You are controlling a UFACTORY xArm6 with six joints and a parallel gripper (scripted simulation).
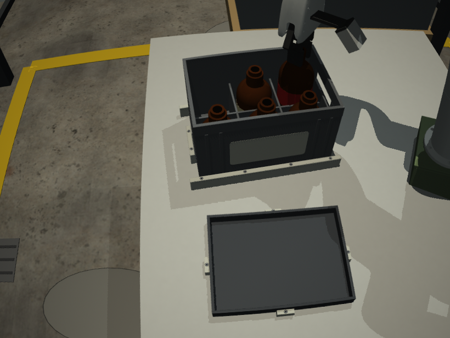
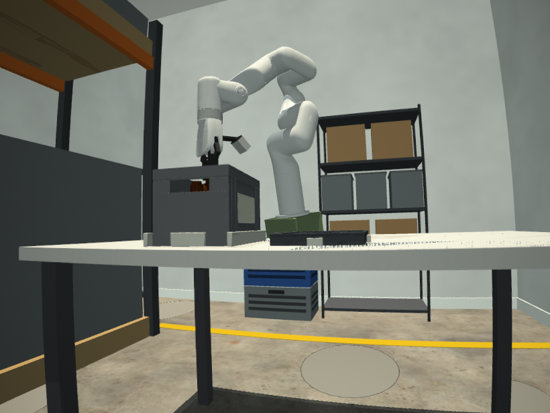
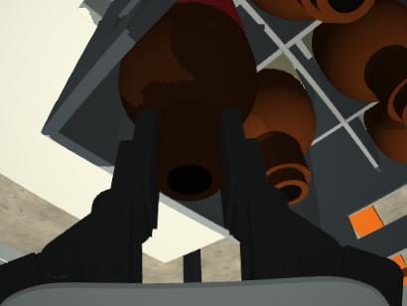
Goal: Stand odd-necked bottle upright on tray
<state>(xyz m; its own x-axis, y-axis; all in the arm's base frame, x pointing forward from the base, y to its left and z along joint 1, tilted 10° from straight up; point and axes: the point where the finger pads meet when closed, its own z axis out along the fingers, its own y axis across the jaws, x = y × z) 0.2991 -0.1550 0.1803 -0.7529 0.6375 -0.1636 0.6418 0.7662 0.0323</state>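
My gripper is now 70 mm above the glass bottle. From my hand the other things lie so: dark tray: 340 mm to the left, 190 mm below, 80 mm ahead; then dark crate: 120 mm below, 80 mm ahead, 50 mm to the left.
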